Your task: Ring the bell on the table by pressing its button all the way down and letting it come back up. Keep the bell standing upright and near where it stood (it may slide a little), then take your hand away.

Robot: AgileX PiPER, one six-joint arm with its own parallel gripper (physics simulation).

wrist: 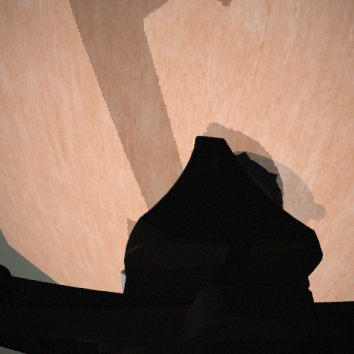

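My gripper (207,153) is a black silhouette in the lower middle of the wrist view, its fingers together in one narrow tip with no gap showing. It is shut, and nothing shows held at the tip. A small dark navy part, apparently of the bell (263,179), shows just past the right edge of the fingers. The rest of the bell, with its button, is hidden behind the gripper. Whether the gripper touches the bell cannot be told. A rounded shadow with a small knob lies on the table to the right of the navy part.
The light wood-grained table (240,70) fills most of the view. A long, broad shadow runs from the top left down to the fingers. A grey-green area shows beyond the table's edge at the lower left. A small pale grey piece (123,282) shows beside the gripper's lower left side.
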